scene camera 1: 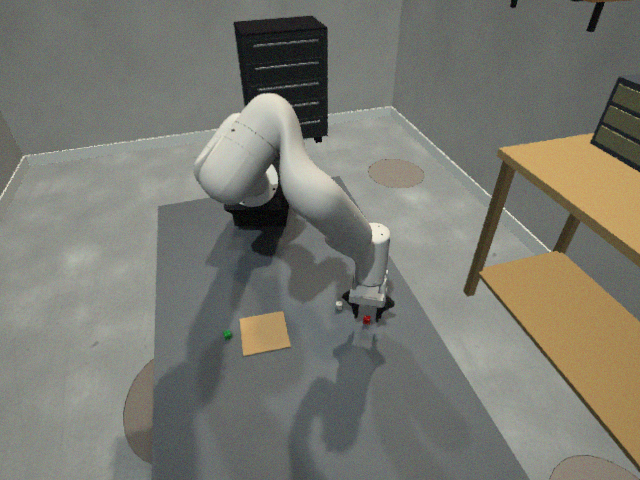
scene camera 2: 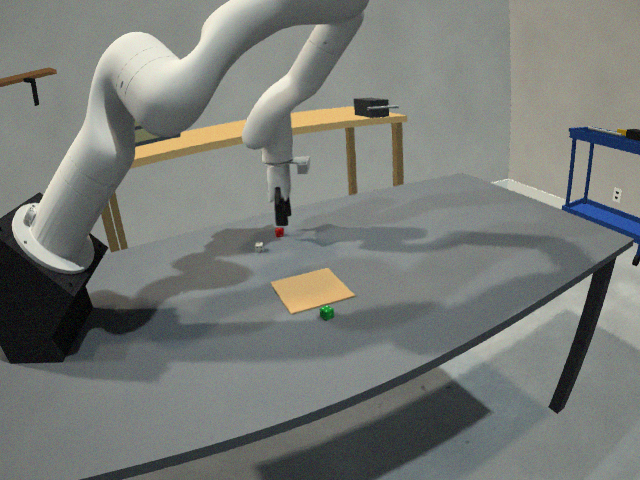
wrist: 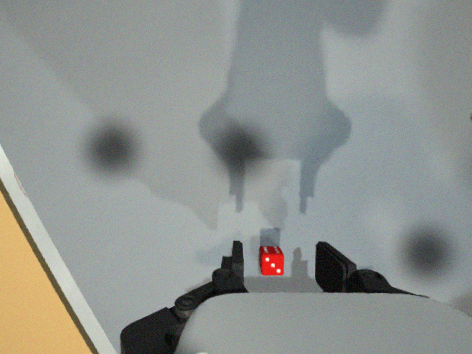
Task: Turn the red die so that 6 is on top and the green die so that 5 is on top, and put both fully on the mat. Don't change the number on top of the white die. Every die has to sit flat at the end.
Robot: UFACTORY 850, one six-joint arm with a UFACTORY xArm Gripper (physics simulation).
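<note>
The red die [scene camera 1: 366,319] [scene camera 2: 279,232] [wrist: 272,264] sits on the table off the mat, with three pips on its upper face in the wrist view. My gripper [scene camera 1: 367,316] [scene camera 2: 281,223] [wrist: 278,260] is open and empty, pointing down a little above the red die, with a finger on each side of it in the wrist view. The white die [scene camera 1: 339,305] [scene camera 2: 259,246] sits near the red die; its top number is too small to read. The green die [scene camera 1: 227,334] [scene camera 2: 326,312] sits beside the square tan mat [scene camera 1: 264,333] [scene camera 2: 312,290], off it; its top number is unclear.
The dice and mat are on the dark grey table [scene camera 1: 206,454] [scene camera 2: 491,206]. A wooden workbench [scene camera 1: 578,175] [scene camera 2: 320,119] stands beyond the red die's side, and part of it shows in the wrist view [wrist: 30,300]. A blue cart [scene camera 2: 602,214] stands farther off.
</note>
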